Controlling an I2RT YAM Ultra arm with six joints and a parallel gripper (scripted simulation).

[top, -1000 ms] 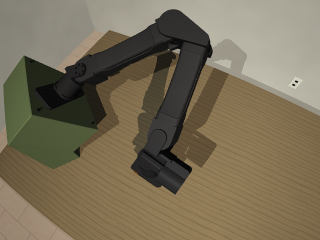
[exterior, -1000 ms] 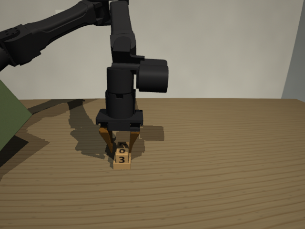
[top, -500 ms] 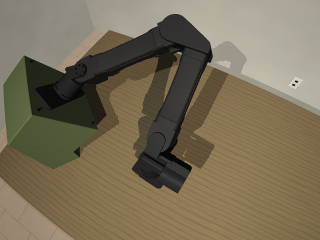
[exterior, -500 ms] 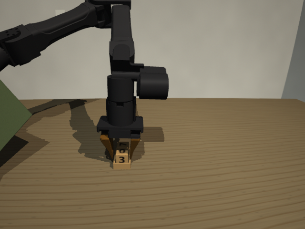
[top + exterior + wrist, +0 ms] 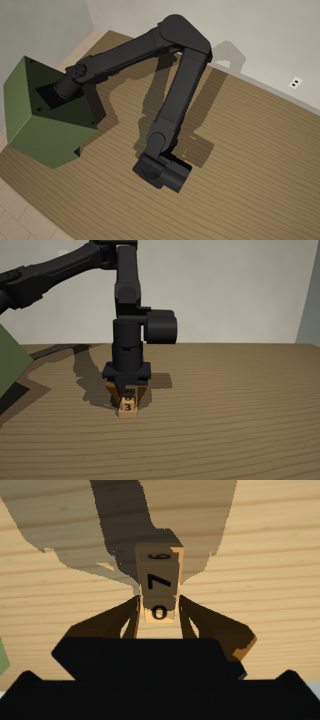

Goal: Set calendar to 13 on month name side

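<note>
Right now my hand is right at the wooden cube. Round my hand: wooden tray: 20 mm to the left, 20 mm below.
</note>
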